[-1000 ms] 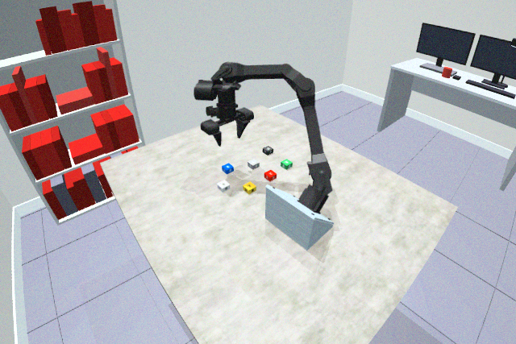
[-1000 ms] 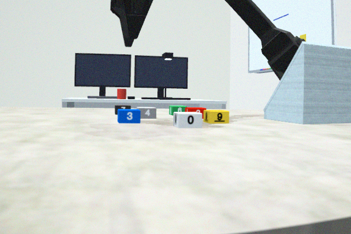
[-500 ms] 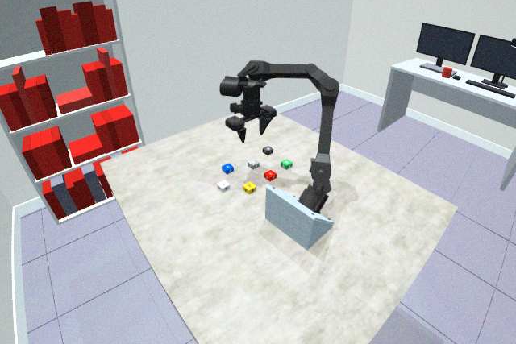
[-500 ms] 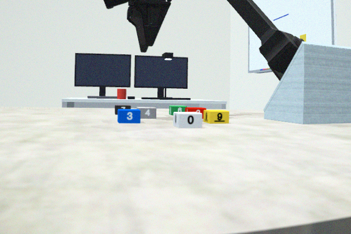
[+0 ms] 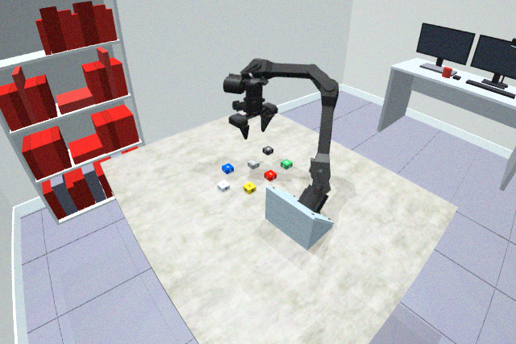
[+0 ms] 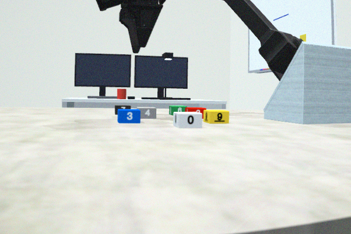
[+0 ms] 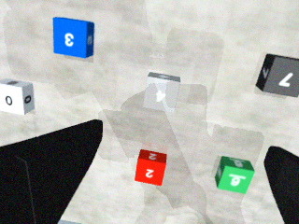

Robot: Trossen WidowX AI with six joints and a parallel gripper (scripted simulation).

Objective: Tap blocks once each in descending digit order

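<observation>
My gripper tip is 100 mm past the yellow block, 120 mm to the right of it and 110 mm above it. Also, from my gripper tip: black block: 20 mm ahead, 90 mm to the right, 110 mm below; then red block: 110 mm behind, 20 mm to the left, 110 mm below; then grey block: 10 mm behind, 20 mm to the left, 110 mm below.
</observation>
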